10 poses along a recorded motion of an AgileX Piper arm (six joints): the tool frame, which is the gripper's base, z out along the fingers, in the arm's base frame.
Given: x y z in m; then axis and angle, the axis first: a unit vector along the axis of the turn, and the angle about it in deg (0 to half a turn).
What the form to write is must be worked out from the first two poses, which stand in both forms.
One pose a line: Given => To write
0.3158 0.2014 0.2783 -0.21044 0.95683 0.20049 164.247 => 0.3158 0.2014 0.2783 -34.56 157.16 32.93
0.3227 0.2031 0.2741 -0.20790 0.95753 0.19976 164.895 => 0.3227 0.2031 0.2741 -34.28 157.89 32.94
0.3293 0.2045 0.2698 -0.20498 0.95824 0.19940 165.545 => 0.3293 0.2045 0.2698 -33.93 158.63 33.01
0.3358 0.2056 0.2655 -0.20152 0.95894 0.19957 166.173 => 0.3358 0.2056 0.2655 -33.49 159.35 33.16
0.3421 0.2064 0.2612 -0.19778 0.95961 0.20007 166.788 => 0.3421 0.2064 0.2612 -32.99 160.05 33.37
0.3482 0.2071 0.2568 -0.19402 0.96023 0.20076 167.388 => 0.3482 0.2071 0.2568 -32.48 160.73 33.60
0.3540 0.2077 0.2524 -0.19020 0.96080 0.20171 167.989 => 0.3540 0.2077 0.2524 -31.95 161.40 33.89
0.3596 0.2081 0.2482 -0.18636 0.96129 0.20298 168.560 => 0.3596 0.2081 0.2482 -31.41 162.03 34.21
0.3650 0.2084 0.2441 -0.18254 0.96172 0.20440 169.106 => 0.3650 0.2084 0.2441 -30.87 162.63 34.57
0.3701 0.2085 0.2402 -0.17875 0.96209 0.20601 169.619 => 0.3701 0.2085 0.2402 -30.32 163.19 34.94
